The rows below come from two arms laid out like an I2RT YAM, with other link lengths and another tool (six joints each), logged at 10 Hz.
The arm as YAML. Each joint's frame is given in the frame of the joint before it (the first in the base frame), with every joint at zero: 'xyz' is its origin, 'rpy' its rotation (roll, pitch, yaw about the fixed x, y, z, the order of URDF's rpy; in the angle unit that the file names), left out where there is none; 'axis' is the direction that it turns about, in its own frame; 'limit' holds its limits. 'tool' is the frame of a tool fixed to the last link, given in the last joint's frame.
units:
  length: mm
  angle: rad
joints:
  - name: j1
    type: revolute
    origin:
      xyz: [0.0, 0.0, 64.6]
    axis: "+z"
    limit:
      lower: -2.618
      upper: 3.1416
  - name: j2
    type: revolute
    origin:
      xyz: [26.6, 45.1, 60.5]
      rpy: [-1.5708, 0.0, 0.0]
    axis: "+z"
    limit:
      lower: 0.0
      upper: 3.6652
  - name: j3
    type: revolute
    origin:
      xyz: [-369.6, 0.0, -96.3]
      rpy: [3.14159, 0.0, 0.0]
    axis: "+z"
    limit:
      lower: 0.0
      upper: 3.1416
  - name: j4
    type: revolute
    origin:
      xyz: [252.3, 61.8, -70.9]
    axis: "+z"
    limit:
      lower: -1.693
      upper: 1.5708
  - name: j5
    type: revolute
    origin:
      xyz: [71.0, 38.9, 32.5]
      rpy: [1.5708, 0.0, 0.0]
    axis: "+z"
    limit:
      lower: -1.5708
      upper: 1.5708
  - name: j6
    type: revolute
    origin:
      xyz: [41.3, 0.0, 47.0]
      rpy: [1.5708, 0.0, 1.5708]
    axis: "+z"
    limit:
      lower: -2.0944
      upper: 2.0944
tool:
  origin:
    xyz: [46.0, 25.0, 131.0]
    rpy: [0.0, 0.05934, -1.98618]
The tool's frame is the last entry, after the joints.
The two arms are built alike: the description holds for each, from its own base.
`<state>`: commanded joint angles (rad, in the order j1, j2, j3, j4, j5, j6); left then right.
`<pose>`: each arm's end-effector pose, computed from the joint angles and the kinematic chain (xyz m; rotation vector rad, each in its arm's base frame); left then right.
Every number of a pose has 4 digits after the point. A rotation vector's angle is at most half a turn.
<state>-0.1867 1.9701 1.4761 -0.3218 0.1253 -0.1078 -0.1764 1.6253 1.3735 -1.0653 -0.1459 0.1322</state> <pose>0.5379 -0.1854 0.2094 2.5694 0.3902 0.9950 0.3206 -0.0872 0.2417 -3.0051 -0.1857 -0.5154</pose>
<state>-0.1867 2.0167 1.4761 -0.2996 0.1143 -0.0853 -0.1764 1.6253 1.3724 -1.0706 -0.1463 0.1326</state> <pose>0.5456 -0.1846 0.1860 2.6029 0.3719 0.9823 0.3190 -0.0869 0.2412 -3.0048 -0.1843 -0.5058</pose>
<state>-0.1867 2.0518 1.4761 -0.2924 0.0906 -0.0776 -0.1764 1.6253 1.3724 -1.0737 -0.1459 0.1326</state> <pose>0.5503 -0.1813 0.1664 2.6411 0.3796 0.9689 0.3182 -0.0868 0.2412 -3.0053 -0.1839 -0.5011</pose>
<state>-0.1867 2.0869 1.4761 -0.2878 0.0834 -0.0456 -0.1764 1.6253 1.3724 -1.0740 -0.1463 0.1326</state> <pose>0.5518 -0.1796 0.1464 2.6800 0.3455 0.9469 0.3182 -0.0867 0.2412 -3.0049 -0.1839 -0.5007</pose>
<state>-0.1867 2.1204 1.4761 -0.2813 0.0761 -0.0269 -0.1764 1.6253 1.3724 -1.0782 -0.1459 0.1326</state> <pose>0.5535 -0.1782 0.1278 2.7109 0.3276 0.9242 0.3171 -0.0866 0.2411 -3.0054 -0.1834 -0.4943</pose>
